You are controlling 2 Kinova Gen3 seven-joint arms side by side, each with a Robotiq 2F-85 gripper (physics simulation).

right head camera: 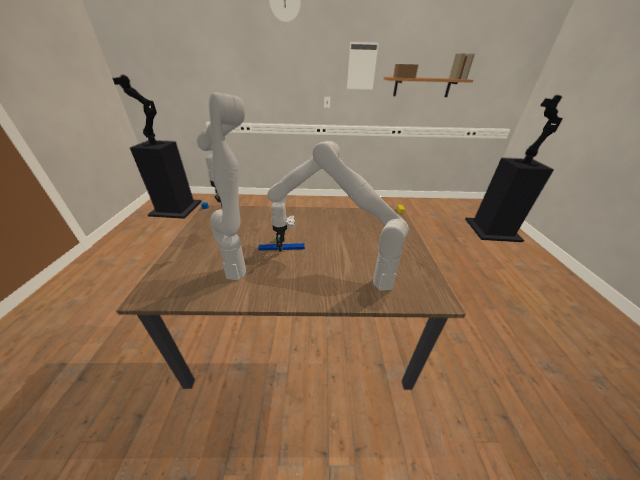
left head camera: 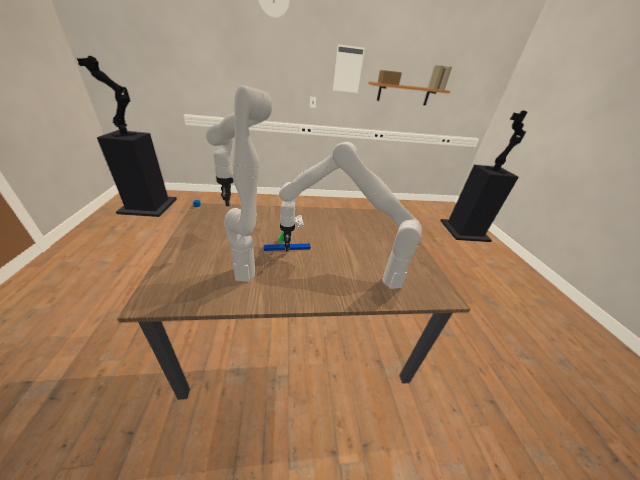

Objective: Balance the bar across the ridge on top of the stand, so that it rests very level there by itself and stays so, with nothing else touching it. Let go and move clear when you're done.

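Where they show: left gripper, fingertip midpoint: (left head camera: 228,206); right gripper, fingertip midpoint: (right head camera: 281,246) (left head camera: 287,246); left arm's base, link origin: (right head camera: 236,272) (left head camera: 245,274); right arm's base, link origin: (right head camera: 382,282) (left head camera: 391,281).
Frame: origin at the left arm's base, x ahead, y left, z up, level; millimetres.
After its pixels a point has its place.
Observation:
The blue bar (left head camera: 301,246) {x 237, y -235, z 17 mm} (right head camera: 295,246) {x 237, y -235, z 16 mm} lies left to right near the table's middle and looks about level. The green stand (left head camera: 282,238) {x 288, y -123, z 20 mm} shows behind it, partly hidden by the right gripper; its ridge cannot be made out. My right gripper (left head camera: 287,249) {x 234, y -158, z 11 mm} (right head camera: 280,248) {x 234, y -158, z 11 mm} points down at the bar's middle, with a finger in front of the bar. Whether it is open or shut on the bar is too small to tell. My left gripper (left head camera: 227,203) {x 257, y 146, z 203 mm} hangs high near the table's far left, away from the bar; its opening cannot be told. In the right head view the left arm partly hides it.
The wooden table (left head camera: 351,302) {x -102, y -491, z 0 mm} (right head camera: 330,302) {x -102, y -469, z 0 mm} carries both arms near its front edge. A blue cube (left head camera: 196,203) {x 561, y 476, z 25 mm} (right head camera: 205,205) {x 565, y 469, z 25 mm} shows at the far left and a yellow cube (right head camera: 400,209) {x 766, y -845, z 27 mm} at the far right. Black pedestals (left head camera: 131,173) (left head camera: 478,201) with small black arms stand behind.

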